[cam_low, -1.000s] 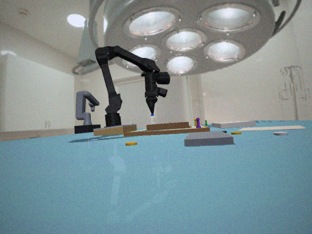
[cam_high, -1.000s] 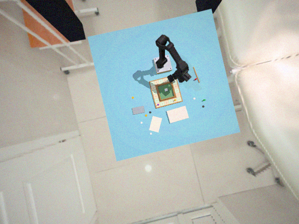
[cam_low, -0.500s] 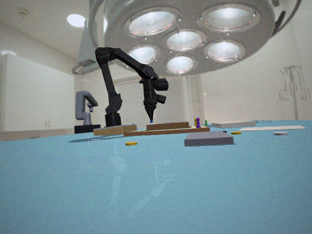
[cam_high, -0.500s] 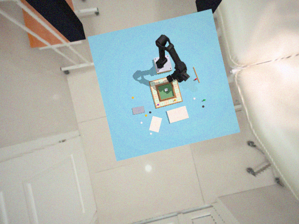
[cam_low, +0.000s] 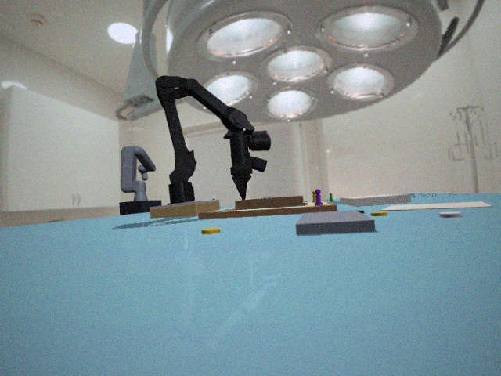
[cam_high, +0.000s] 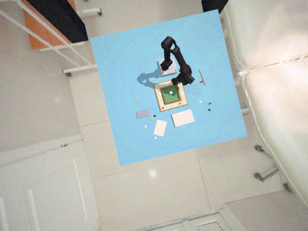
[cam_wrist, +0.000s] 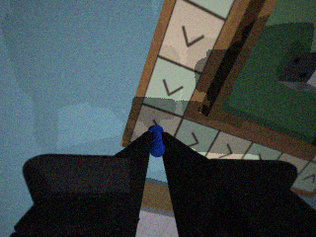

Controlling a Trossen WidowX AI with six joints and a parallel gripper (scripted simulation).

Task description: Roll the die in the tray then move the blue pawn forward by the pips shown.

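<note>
Right now my gripper tip is 1 cm below the blue pawn. Also, from my gripper tip: white die: 10 cm ahead, 10 cm to the right, 1 cm below; then yellow pawn: 22 cm ahead, 4 cm to the right, 1 cm below; then green tray: 11 cm ahead, 11 cm to the right, 3 cm below.
</note>
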